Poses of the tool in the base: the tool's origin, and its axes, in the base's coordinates. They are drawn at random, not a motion.
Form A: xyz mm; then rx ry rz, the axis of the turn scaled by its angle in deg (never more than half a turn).
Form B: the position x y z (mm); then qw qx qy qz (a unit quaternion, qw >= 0). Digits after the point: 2 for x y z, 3 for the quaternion.
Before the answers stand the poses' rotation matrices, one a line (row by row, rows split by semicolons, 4 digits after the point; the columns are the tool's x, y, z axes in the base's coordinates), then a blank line. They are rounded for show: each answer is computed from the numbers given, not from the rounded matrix.
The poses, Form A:
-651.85, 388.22, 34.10, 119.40, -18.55, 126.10
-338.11, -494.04, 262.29, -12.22, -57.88, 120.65
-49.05, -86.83, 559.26, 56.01, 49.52, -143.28
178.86, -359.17, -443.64, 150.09, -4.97, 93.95
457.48, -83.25, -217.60, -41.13, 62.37, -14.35
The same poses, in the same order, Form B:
-0.0629 -0.2123 0.9752; -0.0776 -0.9731 -0.2168; 0.9950 -0.0893 0.0447
-0.6853 -0.5753 -0.4467; 0.7084 -0.3840 -0.5922; 0.1691 -0.7222 0.6707
-0.7149 0.4866 -0.5022; -0.0727 -0.7660 -0.6388; -0.6955 -0.4201 0.5829
0.4362 -0.0740 0.8968; -0.0210 -0.9972 -0.0720; 0.8996 0.0125 -0.4365
0.4626 -0.1535 0.8732; -0.5197 0.7510 0.4073; -0.7183 -0.6422 0.2676

-651.85, 388.22, 34.10, 0.047, 0.683, -0.106, 0.721
-338.11, -494.04, 262.29, 0.388, -0.084, -0.397, 0.828
-49.05, -86.83, 559.26, 0.160, 0.342, 0.302, -0.875
178.86, -359.17, -443.64, 0.025, 0.847, -0.028, 0.530
457.48, -83.25, -217.60, 0.788, -0.333, 0.505, -0.116

